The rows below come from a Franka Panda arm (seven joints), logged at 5 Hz.
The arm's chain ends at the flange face. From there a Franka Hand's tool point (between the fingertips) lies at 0.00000 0.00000 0.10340 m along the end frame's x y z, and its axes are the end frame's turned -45 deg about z.
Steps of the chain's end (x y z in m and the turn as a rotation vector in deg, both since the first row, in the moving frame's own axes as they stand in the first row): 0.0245 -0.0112 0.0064 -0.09 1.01 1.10; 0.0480 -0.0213 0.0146 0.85 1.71 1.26; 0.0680 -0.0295 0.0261 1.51 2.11 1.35; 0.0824 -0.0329 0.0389 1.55 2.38 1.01; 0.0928 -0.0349 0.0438 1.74 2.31 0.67; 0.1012 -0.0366 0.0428 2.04 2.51 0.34; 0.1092 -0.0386 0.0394 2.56 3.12 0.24
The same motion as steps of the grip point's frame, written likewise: 0.0264 0.0108 0.0064 -0.78 0.65 1.10; 0.0523 0.0200 0.0145 -0.61 1.81 1.26; 0.0736 0.0280 0.0260 -0.42 2.56 1.35; 0.0865 0.0361 0.0388 -0.59 2.78 1.01; 0.0955 0.0417 0.0437 -0.40 2.86 0.67; 0.1032 0.0463 0.0426 -0.33 3.22 0.34; 0.1118 0.0507 0.0391 -0.40 4.02 0.24
